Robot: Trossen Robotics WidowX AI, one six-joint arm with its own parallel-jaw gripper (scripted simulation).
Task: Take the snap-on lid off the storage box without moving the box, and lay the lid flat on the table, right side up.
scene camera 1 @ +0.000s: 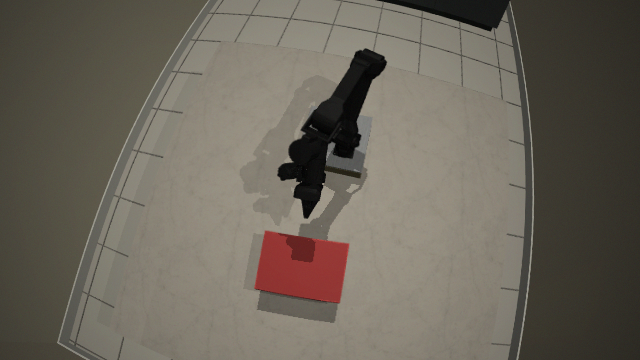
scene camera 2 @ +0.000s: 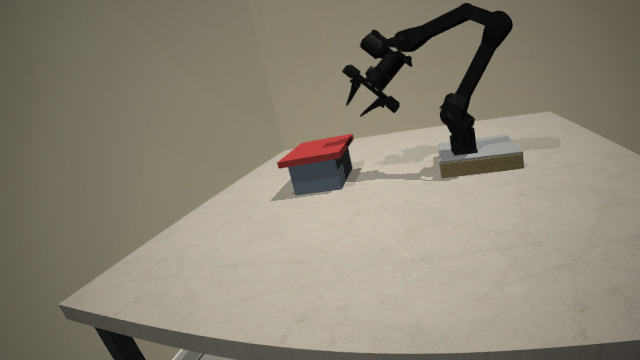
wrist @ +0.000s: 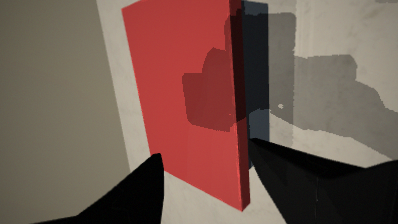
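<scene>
Flat red lid in scene camera 2 (331,148), also in the wrist view and scene camera 1. Same spot on the lid: (scene camera 1: 290,254) and (wrist: 189,69). My gripper in the wrist view (205,153), scene camera 1 (307,214), scene camera 2 (353,110).
</scene>
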